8 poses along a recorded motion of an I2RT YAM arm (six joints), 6.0 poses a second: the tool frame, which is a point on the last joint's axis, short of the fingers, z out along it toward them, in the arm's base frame.
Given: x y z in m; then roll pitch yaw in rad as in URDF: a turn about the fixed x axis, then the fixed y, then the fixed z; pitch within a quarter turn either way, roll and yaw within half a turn.
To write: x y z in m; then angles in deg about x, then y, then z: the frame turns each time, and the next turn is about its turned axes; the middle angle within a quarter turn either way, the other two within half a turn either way. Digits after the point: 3 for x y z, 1 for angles.
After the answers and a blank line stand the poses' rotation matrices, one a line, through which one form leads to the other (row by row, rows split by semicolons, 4 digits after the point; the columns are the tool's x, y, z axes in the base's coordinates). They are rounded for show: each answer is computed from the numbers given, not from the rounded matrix.
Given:
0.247 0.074 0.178 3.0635 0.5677 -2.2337
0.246 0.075 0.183 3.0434 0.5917 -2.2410
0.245 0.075 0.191 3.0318 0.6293 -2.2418
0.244 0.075 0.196 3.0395 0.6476 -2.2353
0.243 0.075 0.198 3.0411 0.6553 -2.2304
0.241 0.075 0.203 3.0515 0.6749 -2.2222
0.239 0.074 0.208 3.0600 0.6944 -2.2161
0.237 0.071 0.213 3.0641 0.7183 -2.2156
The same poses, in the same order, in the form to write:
0.247 0.074 0.178 -150.8 15.6 122.6
0.246 0.075 0.183 -149.0 15.5 122.4
0.245 0.075 0.191 -146.8 16.1 121.6
0.244 0.075 0.196 -146.0 16.8 120.9
0.243 0.075 0.198 -145.6 17.0 120.5
0.241 0.075 0.203 -144.8 17.8 119.8
0.239 0.074 0.208 -143.9 18.6 119.2
0.237 0.071 0.213 -142.7 19.4 118.7

-0.5189 -0.8116 0.2684; -0.6646 0.5805 0.4705; -0.5377 0.0658 -0.8406
-0.5155 -0.8139 0.2680; -0.6505 0.5753 0.4959; -0.5578 0.0814 -0.8260
-0.5027 -0.8186 0.2779; -0.6332 0.5675 0.5263; -0.5886 0.0886 -0.8036
-0.4918 -0.8210 0.2899; -0.6278 0.5651 0.5353; -0.6033 0.0813 -0.7934
-0.4859 -0.8237 0.2923; -0.6265 0.5614 0.5406; -0.6094 0.0795 -0.7889
-0.4734 -0.8261 0.3057; -0.6209 0.5591 0.5494; -0.6248 0.0702 -0.7776
-0.4622 -0.8276 0.3185; -0.6139 0.5578 0.5586; -0.6399 0.0626 -0.7659
-0.4525 -0.8274 0.3325; -0.6018 0.5585 0.5709; -0.6581 0.0583 -0.7507

